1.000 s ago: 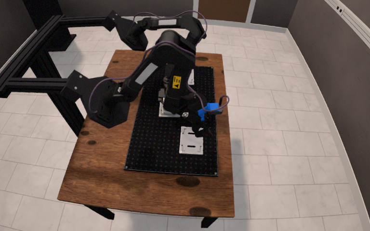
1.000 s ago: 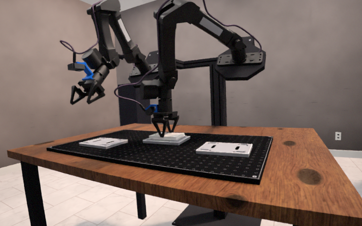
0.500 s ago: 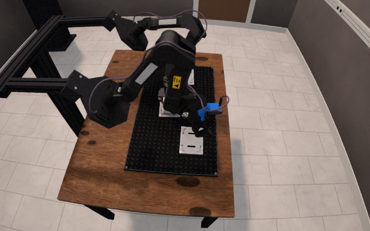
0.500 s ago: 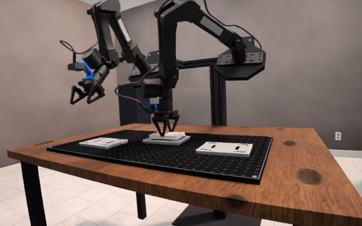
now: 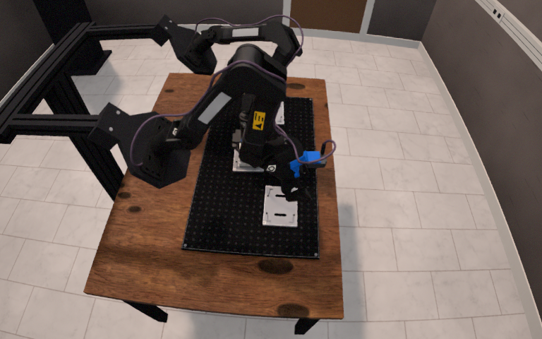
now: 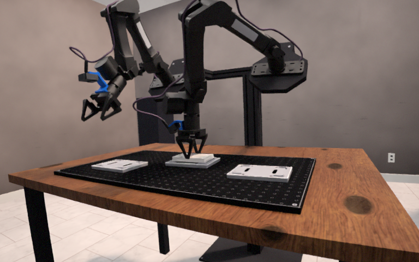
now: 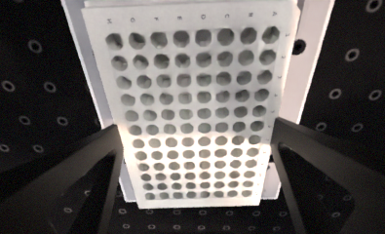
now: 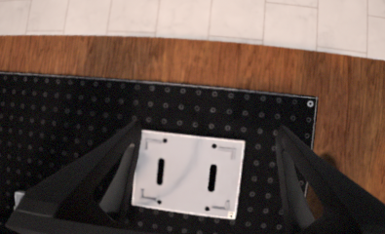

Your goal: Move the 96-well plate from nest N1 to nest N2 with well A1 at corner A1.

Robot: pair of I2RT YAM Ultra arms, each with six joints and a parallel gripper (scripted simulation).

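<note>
Now: the white 96-well plate 10 mm below my left hand. Also, from my left hand: plate nest 230 mm to the right, 130 mm ahead, 30 mm below.
Now: right hand 210 mm past the white 96-well plate, 260 mm to the right of it and 160 mm above it. From my right hand the other things lie so: plate nest (80 mm behind, 30 mm to the left, 180 mm below).
</note>
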